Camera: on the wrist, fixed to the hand. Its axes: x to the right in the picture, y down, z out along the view.
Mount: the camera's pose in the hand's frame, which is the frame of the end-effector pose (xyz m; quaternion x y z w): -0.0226 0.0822 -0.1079 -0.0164 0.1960 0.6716 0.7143
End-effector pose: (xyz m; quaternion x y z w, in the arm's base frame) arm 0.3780 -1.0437 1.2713 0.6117 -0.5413 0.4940 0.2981
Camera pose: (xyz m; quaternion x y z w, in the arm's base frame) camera 0.2706 -0.9578 1.2724 0.0283 0.7471 -0.6641 0.0027
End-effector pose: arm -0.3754 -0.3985 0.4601 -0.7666 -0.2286 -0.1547 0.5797
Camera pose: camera -0.3480 -0.5243 0.4117 -0.6803 0.4677 0.1248 0.5502
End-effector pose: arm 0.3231 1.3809 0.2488 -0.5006 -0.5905 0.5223 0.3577
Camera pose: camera 0.4485 1.3832 0.1924 -0.8624 -0.0240 0.5055 0.0123
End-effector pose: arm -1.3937 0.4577 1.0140 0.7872 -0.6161 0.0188 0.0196
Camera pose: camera -1.4795 0.4657 1.1212 0.1445 -0.9653 0.1708 0.1350
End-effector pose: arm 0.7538 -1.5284 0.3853 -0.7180 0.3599 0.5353 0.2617
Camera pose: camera 0.7471 -1.6548 0.4390 0.3804 -0.7818 -0.4233 0.2549
